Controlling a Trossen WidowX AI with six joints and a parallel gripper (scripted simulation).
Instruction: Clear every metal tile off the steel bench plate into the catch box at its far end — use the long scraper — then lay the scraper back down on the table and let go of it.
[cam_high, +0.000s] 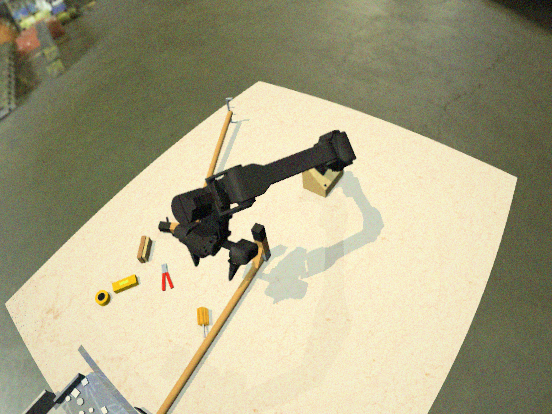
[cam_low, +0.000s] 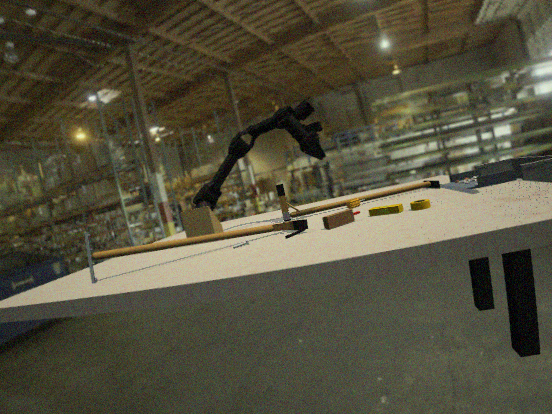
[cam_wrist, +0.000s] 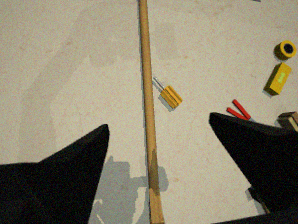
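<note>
My gripper tip is 19 cm above the screwdriver, 7 cm short of it and 5 cm to the left of it. From my gripper tip the other things lie so: yellow tape roll (38 cm to the right, 21 cm ahead, 20 cm below); yellow level (35 cm to the right, 19 cm below, 12 cm ahead); wooden block (37 cm to the right, 19 cm below, 1 cm behind).
</note>
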